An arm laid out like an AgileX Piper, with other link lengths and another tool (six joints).
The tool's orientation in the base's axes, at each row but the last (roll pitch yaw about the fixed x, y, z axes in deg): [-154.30 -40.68 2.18]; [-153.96 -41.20 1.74]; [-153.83 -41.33 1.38]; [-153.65 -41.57 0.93]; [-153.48 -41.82 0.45]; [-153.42 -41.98 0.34]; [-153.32 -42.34 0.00]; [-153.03 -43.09 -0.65]
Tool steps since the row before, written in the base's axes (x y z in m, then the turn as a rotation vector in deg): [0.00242 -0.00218 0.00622 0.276 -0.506 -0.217]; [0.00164 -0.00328 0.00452 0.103 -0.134 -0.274]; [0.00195 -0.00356 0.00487 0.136 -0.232 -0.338]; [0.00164 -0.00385 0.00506 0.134 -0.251 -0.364]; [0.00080 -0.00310 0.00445 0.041 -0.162 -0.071]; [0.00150 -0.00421 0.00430 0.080 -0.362 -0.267]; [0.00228 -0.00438 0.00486 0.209 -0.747 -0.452]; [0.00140 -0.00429 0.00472 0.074 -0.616 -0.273]
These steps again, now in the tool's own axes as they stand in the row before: [0.00583 0.00066 -0.00386 0.053 0.609 0.075]; [0.00414 0.00194 -0.00361 -0.106 0.242 0.184]; [0.00462 0.00217 -0.00377 -0.125 0.361 0.201]; [0.00454 0.00226 -0.00417 -0.144 0.386 0.209]; [0.00355 0.00153 -0.00389 -0.018 0.181 -0.001]; [0.00397 0.00278 -0.00386 -0.121 0.436 0.062]; [0.00496 0.00299 -0.00380 -0.150 0.881 0.089]; [0.00428 0.00269 -0.00413 -0.127 0.664 -0.052]
